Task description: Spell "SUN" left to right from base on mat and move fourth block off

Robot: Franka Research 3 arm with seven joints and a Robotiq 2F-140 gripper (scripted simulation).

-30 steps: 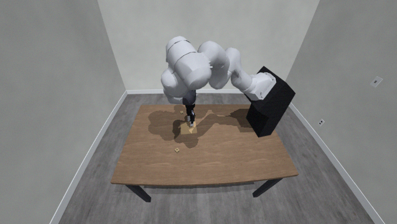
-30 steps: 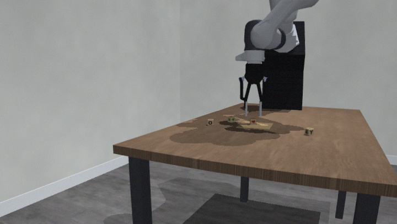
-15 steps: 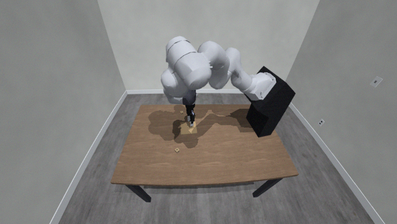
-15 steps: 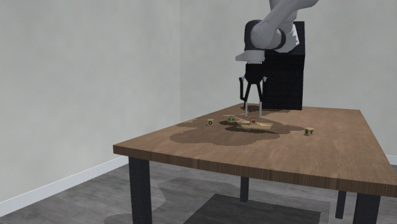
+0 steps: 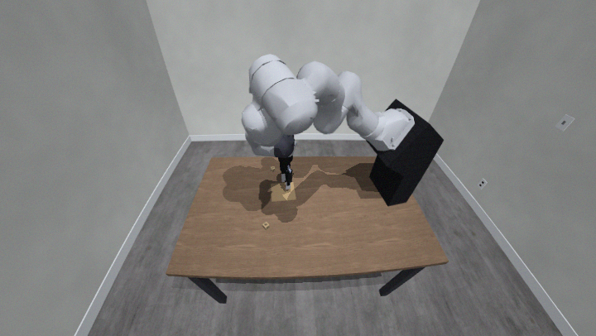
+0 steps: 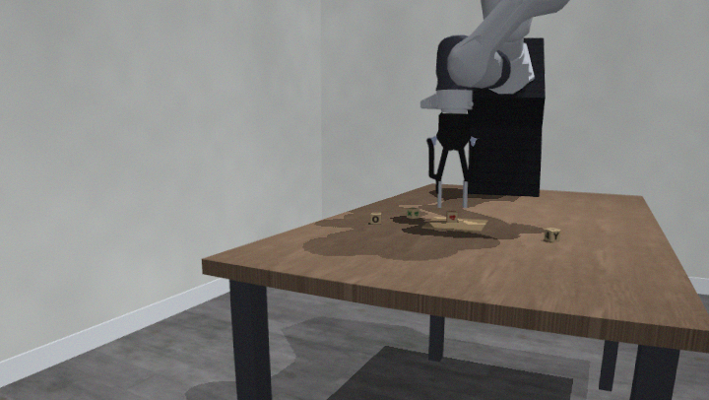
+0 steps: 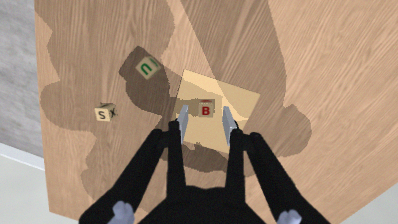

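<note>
The tan mat is 2 cm ahead of my hand, 1 cm to the left of it and 7 cm below it. Round my hand: S block: 6 cm ahead, 18 cm to the right, 6 cm below; then U block: 4 cm behind, 11 cm to the right, 6 cm below.
</note>
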